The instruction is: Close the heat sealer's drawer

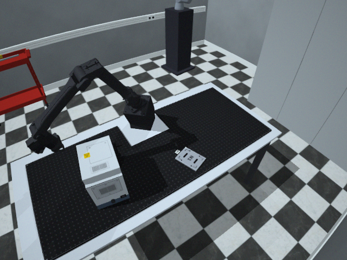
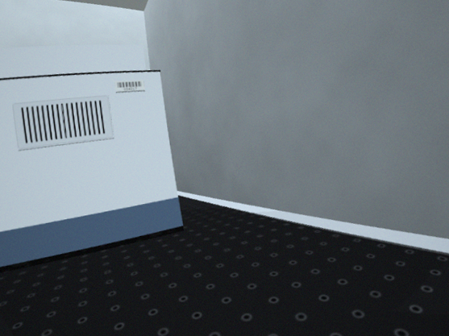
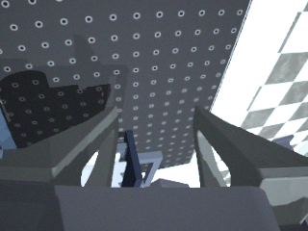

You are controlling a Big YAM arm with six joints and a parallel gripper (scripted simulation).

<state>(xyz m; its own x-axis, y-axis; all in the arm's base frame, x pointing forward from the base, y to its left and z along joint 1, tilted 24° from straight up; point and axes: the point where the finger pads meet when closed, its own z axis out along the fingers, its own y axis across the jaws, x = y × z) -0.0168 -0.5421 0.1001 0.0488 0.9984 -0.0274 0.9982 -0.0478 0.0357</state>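
Right now the dark blue drawer is 180 mm to the left of my hand, 100 mm ahead of it and 80 mm below it. The rest, counted from my hand: tiny tag 600 mm to the left, 390 mm ahead, 160 mm below.
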